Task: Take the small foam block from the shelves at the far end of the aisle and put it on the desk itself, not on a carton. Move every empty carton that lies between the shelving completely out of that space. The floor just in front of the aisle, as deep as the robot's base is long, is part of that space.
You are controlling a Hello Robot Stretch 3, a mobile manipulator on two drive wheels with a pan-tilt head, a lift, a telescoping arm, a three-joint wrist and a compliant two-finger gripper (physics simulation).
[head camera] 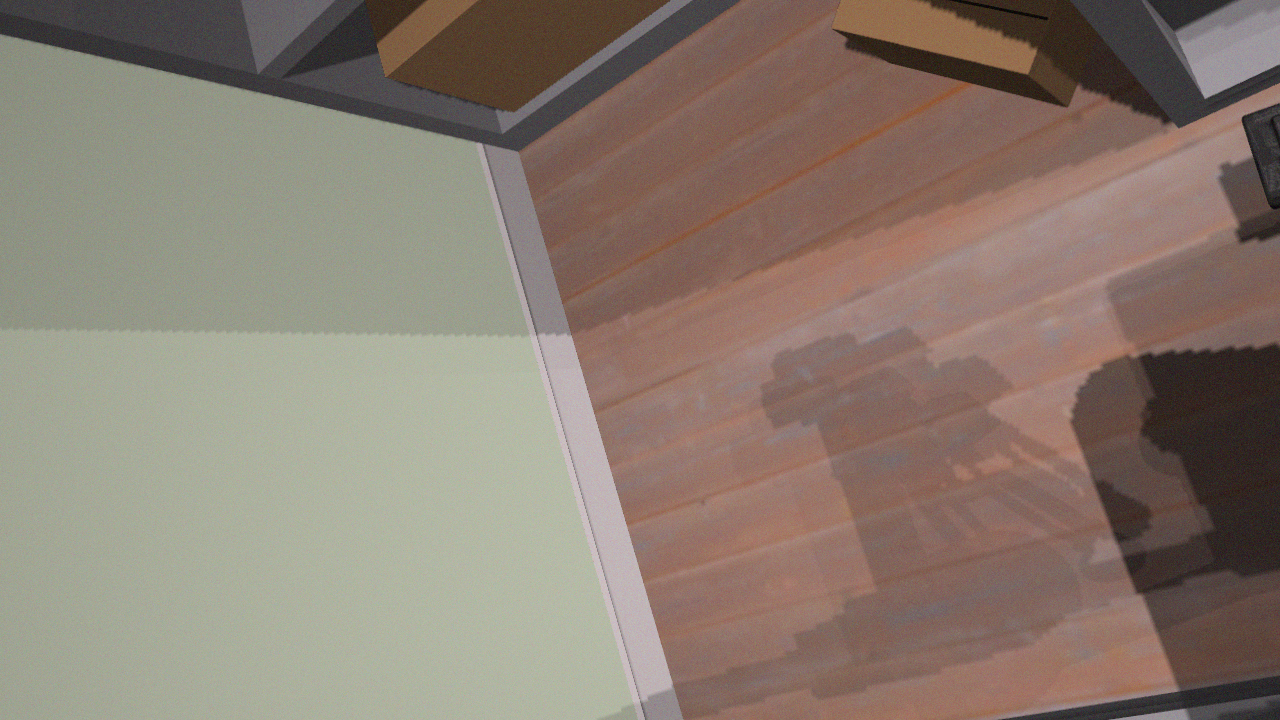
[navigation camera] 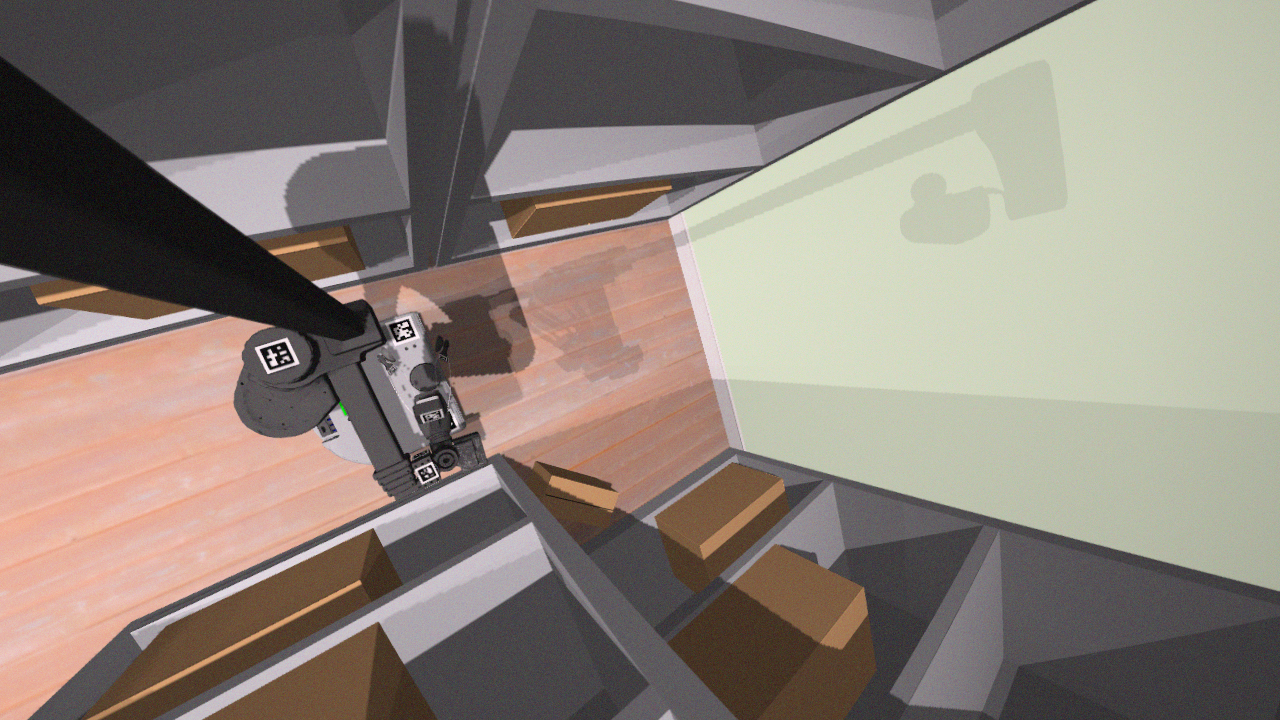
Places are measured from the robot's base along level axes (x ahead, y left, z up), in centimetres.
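Pixels of known places: gripper, fingertip midpoint: (navigation camera: 412, 341); robot's base at its link origin: (navigation camera: 423, 375).
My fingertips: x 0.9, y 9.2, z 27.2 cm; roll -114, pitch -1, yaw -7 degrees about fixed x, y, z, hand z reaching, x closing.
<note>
Ahead of a thing's pixels: the offset from my fingertips to its middle.
A small brown carton {dx +24.1, dy -62.4, dz -18.2 cm} (head camera: 939, 40) (navigation camera: 581, 490) lies on the floor beside the shelf upright, near the end wall. It is partly hidden by the shelving in the navigation view. My gripper (navigation camera: 416, 354) is folded back over my base, with its fingers apart and nothing visible between them. It is well apart from the carton. The gripper fingers do not show in the head view. I cannot make out the foam block for certain. A small dark shape (navigation camera: 808, 556) shows behind a large shelf carton. The desk does not show.
Grey shelving (head camera: 358, 94) (navigation camera: 590, 573) stands on both sides of me. Cartons {dx +72.2, dy -105.0, dz -6.0 cm} (head camera: 537, 40) (navigation camera: 725, 510) {dx +42.7, dy -104.2, dz +39.7 cm} (navigation camera: 778, 617) {dx +59.6, dy +35.1, dz -6.0 cm} (navigation camera: 586, 207) rest in its compartments. A pale green wall (head camera: 268, 447) (navigation camera: 984, 313) closes the aisle's end. My wrist (navigation camera: 438, 461) is close to the near shelf's edge.
</note>
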